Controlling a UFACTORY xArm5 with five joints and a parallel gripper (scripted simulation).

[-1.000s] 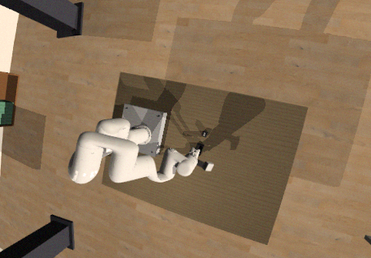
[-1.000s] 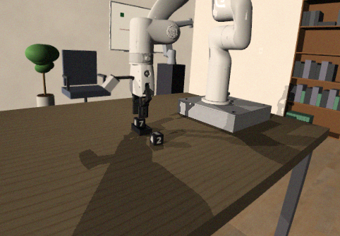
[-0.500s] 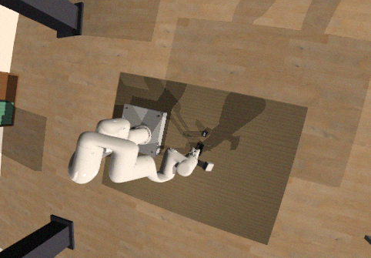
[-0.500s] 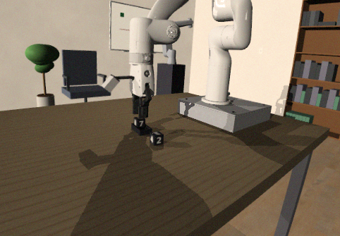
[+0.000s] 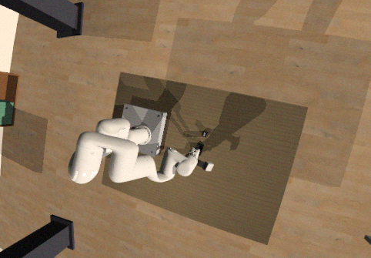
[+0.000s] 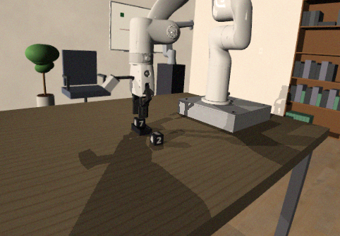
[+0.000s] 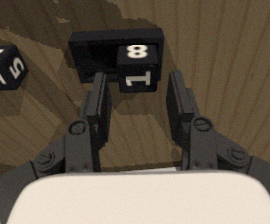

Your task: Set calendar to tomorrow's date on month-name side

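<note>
Now: the dark calendar tray 10 mm ahead of my hand, 20 mm to the left of it and 60 mm below it.
</note>
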